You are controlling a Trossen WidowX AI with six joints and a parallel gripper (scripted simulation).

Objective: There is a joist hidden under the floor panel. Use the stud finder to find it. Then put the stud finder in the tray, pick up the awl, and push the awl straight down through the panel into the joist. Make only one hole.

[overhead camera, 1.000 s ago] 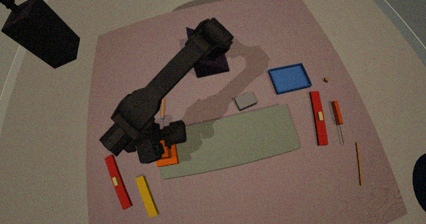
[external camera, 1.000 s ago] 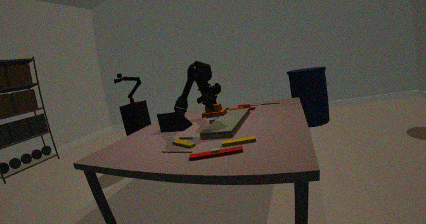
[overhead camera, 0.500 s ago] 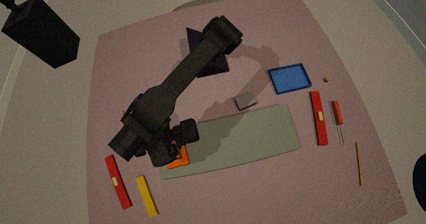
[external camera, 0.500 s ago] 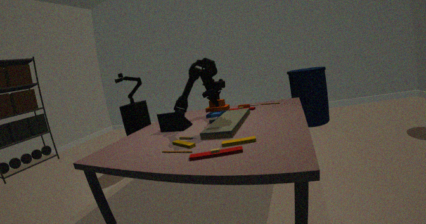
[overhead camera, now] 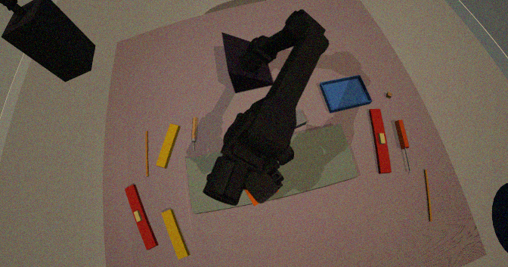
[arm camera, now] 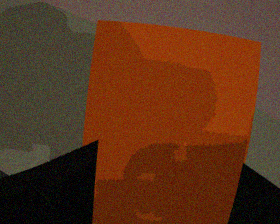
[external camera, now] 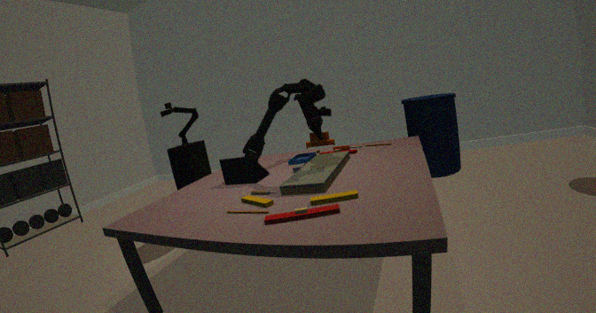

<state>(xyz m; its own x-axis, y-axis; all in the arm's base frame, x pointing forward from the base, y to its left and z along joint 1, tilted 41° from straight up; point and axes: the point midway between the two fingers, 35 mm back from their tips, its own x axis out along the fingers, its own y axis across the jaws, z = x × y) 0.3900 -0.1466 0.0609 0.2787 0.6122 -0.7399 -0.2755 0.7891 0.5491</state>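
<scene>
Now: the orange stud finder 2 cm behind my gripper tip and 2 cm above it. Round my gripper tip: awl (23 cm behind, 18 cm to the right, 16 cm below); grey block (18 cm behind, 17 cm to the left, 15 cm below); blue tray (39 cm to the left, 23 cm behind, 15 cm below).
</scene>
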